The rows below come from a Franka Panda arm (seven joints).
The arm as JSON. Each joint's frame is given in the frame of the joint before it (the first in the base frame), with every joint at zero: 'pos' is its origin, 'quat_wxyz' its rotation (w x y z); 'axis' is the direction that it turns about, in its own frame. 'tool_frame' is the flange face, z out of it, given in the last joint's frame.
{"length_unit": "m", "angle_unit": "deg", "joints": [
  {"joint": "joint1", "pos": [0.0, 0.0, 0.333], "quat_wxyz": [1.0, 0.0, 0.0, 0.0], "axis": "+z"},
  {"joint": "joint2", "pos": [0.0, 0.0, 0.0], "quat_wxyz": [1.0, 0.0, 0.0, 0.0], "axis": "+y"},
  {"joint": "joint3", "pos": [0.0, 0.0, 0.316], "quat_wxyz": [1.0, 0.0, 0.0, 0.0], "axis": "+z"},
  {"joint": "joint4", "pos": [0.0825, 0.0, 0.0], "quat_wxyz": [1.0, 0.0, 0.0, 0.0], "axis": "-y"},
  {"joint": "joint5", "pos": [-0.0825, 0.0, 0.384], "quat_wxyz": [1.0, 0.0, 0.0, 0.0], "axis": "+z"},
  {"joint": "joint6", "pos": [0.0, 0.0, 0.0], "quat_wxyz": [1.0, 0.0, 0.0, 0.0], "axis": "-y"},
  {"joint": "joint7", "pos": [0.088, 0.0, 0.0], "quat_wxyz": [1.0, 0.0, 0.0, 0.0], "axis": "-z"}
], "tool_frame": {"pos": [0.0, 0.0, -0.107], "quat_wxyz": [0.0, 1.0, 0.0, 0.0]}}
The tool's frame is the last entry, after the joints.
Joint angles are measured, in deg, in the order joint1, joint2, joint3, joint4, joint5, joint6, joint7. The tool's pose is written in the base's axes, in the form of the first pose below.
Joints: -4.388 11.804 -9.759 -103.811 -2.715 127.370 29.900
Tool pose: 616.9, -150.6, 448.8, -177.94, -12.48, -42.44
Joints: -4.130 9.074 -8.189 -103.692 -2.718 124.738 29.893
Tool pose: 611.5, -131.0, 474.1, -177.29, -12.30, -40.95
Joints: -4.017 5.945 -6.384 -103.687 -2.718 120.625 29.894
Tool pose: 600.9, -110.2, 499.6, -177.30, -11.14, -39.30
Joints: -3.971 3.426 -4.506 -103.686 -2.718 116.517 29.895
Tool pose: 590.0, -89.7, 518.4, -177.80, -9.57, -37.51
